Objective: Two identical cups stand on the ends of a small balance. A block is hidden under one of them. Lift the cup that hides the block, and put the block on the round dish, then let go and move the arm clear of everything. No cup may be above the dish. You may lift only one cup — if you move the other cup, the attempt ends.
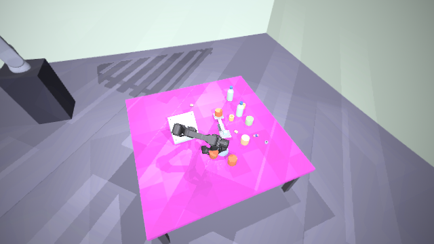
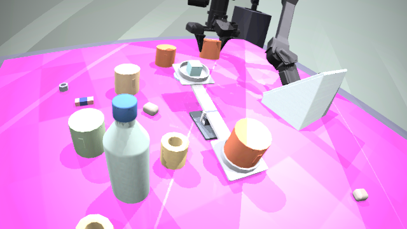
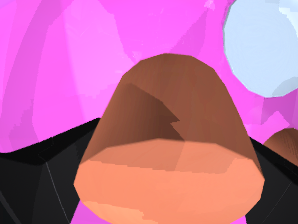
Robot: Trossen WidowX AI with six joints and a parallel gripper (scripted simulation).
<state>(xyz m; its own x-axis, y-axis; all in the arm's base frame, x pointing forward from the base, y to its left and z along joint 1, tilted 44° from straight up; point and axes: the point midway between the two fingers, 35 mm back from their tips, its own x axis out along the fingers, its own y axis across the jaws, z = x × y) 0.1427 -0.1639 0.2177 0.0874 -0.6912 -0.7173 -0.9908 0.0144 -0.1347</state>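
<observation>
The light blue block is 150 mm ahead of my gripper tip, 160 mm to the left of it and 20 mm above it. From my gripper tip the other things lie so: orange cup: 20 mm to the right, 10 mm above; round dish: 90 mm ahead, 50 mm to the left, 70 mm below; tan cup: 300 mm ahead, 100 mm to the left, 30 mm below.
</observation>
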